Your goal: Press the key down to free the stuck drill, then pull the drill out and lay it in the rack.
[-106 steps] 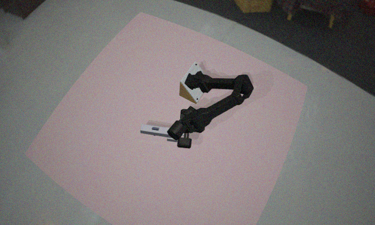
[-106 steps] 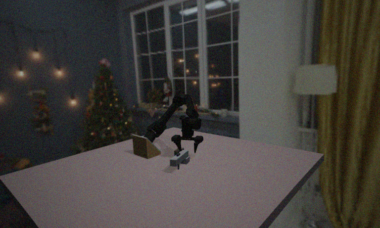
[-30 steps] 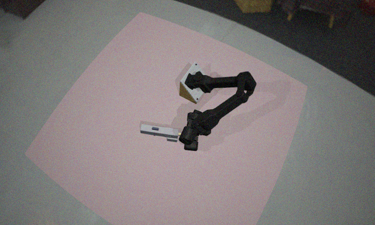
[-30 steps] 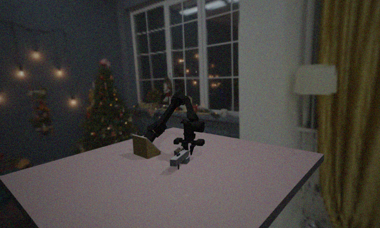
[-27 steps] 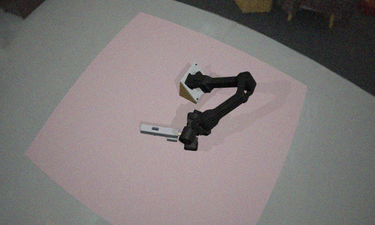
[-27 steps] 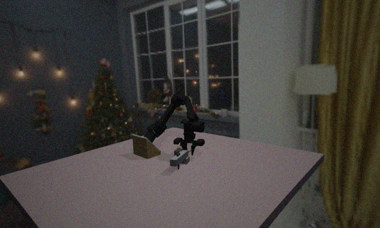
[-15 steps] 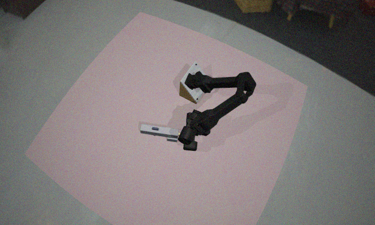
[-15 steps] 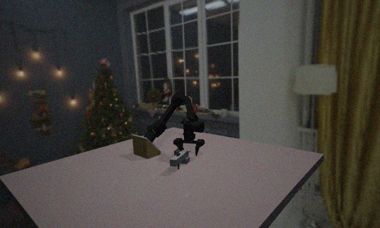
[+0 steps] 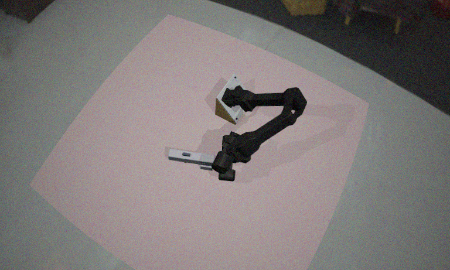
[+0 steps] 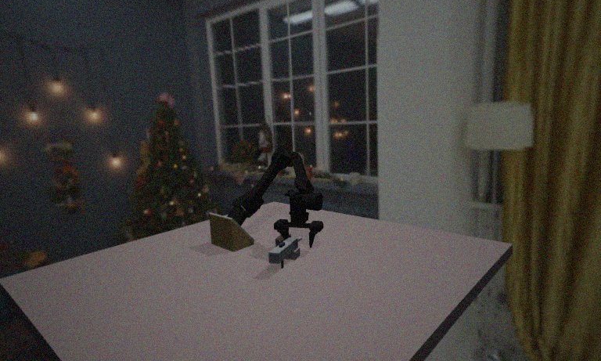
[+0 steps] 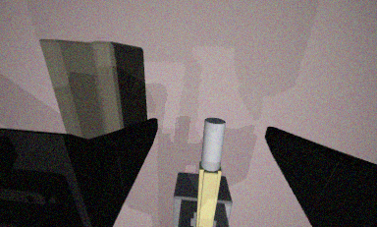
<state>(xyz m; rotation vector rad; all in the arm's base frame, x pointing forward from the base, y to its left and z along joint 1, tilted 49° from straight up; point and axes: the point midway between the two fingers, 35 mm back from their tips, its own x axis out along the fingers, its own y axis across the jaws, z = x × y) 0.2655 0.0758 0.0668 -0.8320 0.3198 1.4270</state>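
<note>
Now: gripper tip 1 cm short of the drill, 4 cm to the left of it and 3 cm below it. Also, from my gripper tip: key 5 cm ahead, 16 cm to the right, 4 cm above; grey holder block 4 cm ahead, 14 cm to the right, 3 cm above.
</note>
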